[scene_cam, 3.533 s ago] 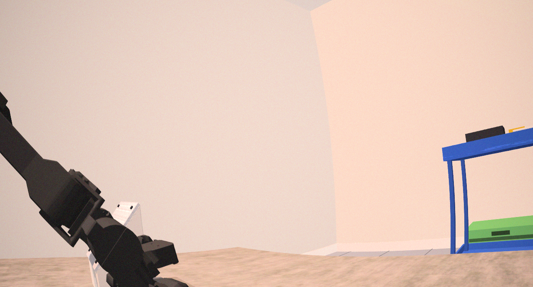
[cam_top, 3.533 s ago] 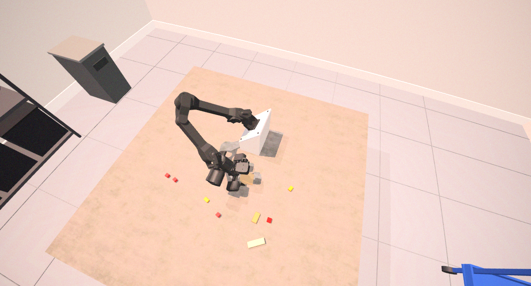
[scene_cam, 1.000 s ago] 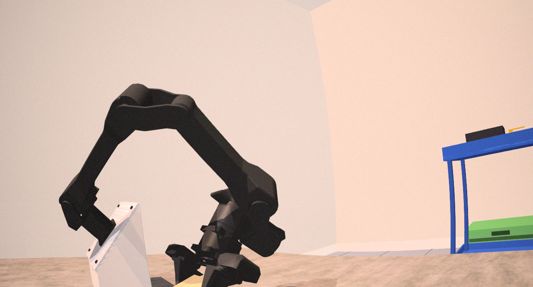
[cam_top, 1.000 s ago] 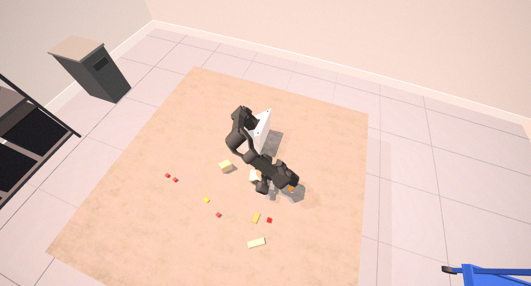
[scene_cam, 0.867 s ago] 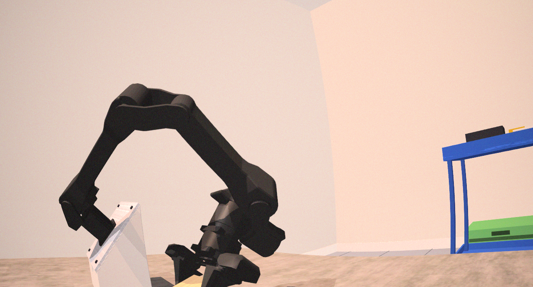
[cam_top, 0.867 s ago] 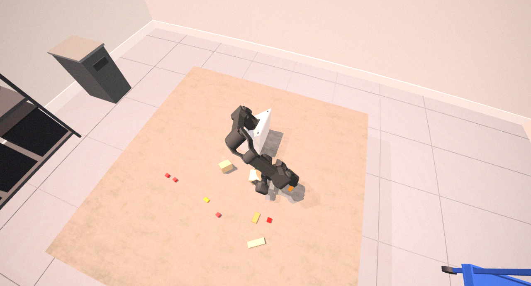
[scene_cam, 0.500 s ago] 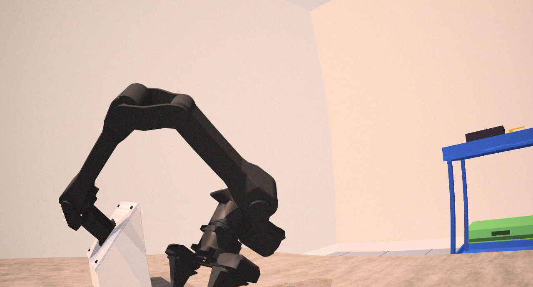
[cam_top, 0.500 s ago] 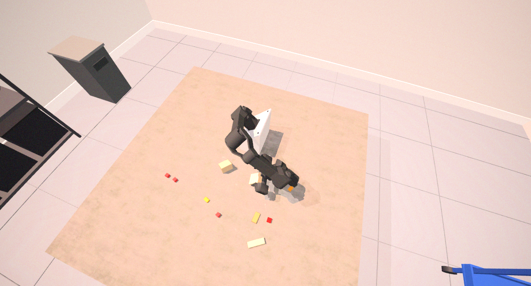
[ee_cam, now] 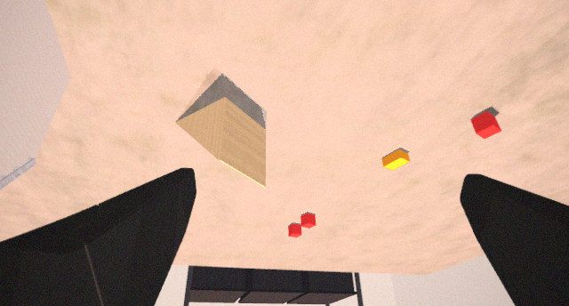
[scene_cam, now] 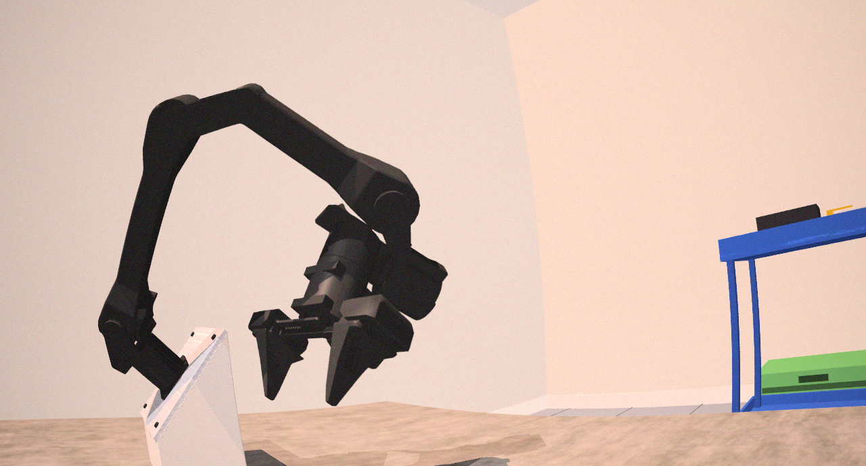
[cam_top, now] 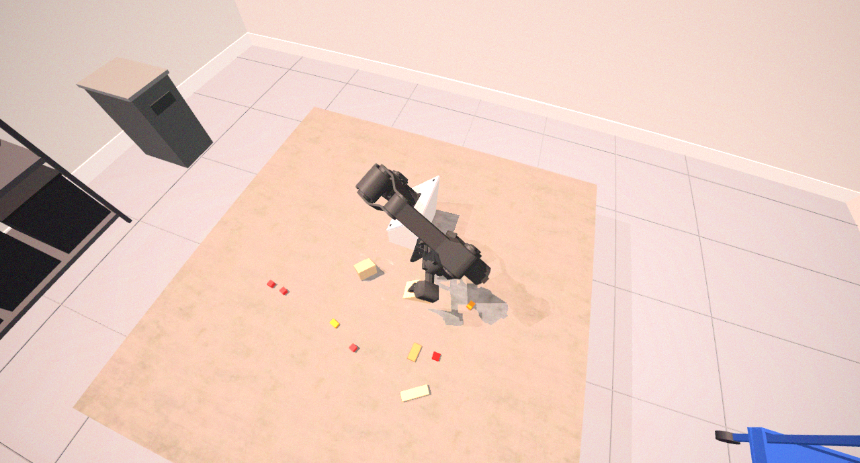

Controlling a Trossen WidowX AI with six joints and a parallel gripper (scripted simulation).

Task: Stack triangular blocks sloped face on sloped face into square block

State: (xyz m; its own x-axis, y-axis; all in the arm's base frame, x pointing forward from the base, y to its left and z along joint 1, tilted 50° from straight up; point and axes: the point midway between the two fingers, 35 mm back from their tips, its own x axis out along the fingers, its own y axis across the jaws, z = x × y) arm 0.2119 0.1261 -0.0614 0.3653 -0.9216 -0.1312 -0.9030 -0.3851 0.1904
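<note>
Right now the wooden triangular block is 12 cm below my gripper tip, 2 cm to the left of it and 1 cm behind it. The rest, counted from my gripper tip: long block (25 cm ahead, 14 cm to the left, 13 cm below).
</note>
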